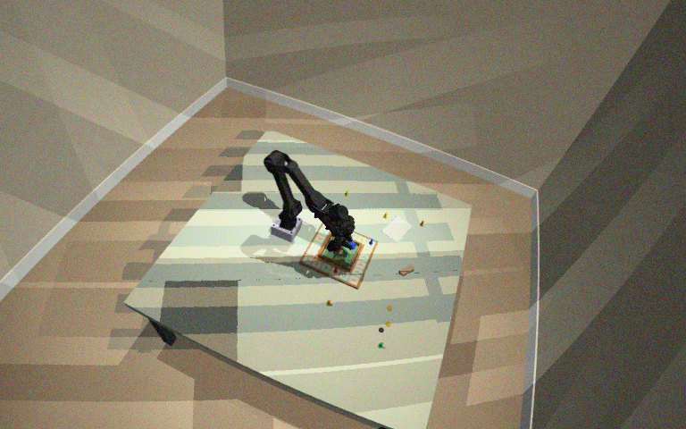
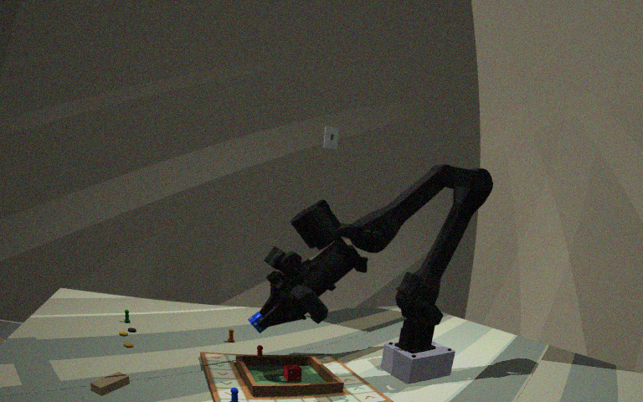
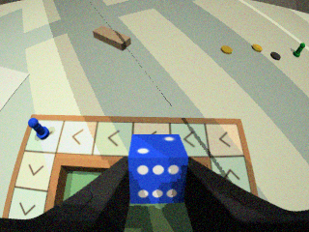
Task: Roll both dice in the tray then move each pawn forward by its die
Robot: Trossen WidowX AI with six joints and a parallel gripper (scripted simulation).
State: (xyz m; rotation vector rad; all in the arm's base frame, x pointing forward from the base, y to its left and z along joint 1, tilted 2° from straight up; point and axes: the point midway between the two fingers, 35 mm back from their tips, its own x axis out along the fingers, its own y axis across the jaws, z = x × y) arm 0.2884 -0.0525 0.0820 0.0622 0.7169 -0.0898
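The red pawn lies 9 cm below my gripper tip, 8 cm to the right of it and 4 cm behind it. Also, from my gripper tip: blue pawn 13 cm to the left, 9 cm below, 8 cm ahead; then green tray 11 cm below, 5 cm behind, 3 cm to the left; then wooden block 28 cm ahead, 11 cm below, 4 cm to the left.
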